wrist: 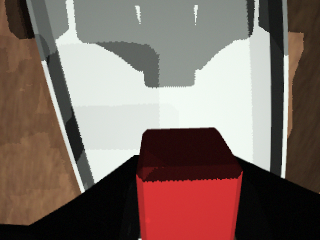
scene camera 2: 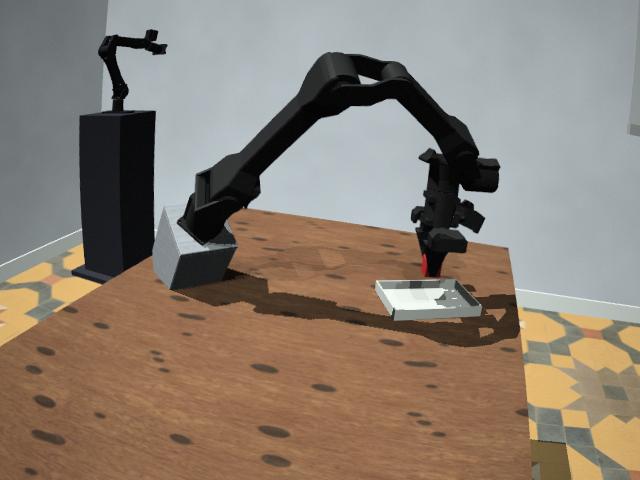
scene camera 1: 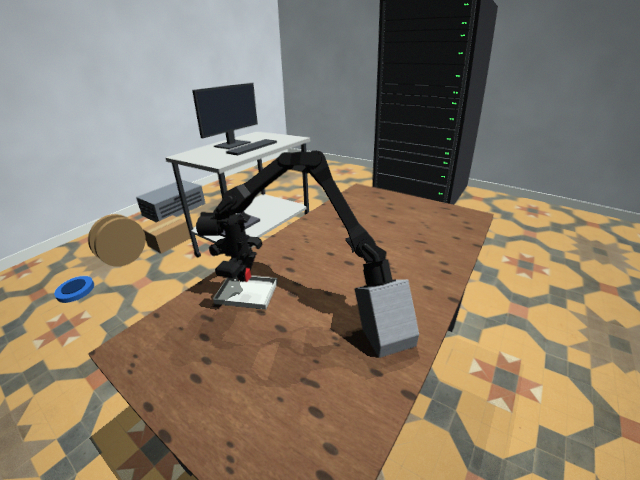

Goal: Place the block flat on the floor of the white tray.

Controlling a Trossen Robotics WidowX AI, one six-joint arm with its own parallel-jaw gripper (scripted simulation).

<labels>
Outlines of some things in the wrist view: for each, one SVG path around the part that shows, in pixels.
The gripper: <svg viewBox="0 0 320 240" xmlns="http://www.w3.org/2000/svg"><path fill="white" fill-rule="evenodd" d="M234 155L243 169L235 227L236 240L320 240L320 194ZM139 155L132 156L82 194L30 225L0 224L0 240L139 240L140 218L136 179Z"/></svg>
A white tray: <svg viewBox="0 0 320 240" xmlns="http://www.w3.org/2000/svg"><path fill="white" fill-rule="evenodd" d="M26 0L47 84L81 193L132 156L139 155L142 134L147 129L216 127L233 155L285 178L288 123L287 0Z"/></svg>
A red block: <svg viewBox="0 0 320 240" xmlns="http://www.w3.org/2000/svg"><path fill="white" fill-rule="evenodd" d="M215 127L147 129L142 134L136 171L141 240L234 240L243 169Z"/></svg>
</labels>
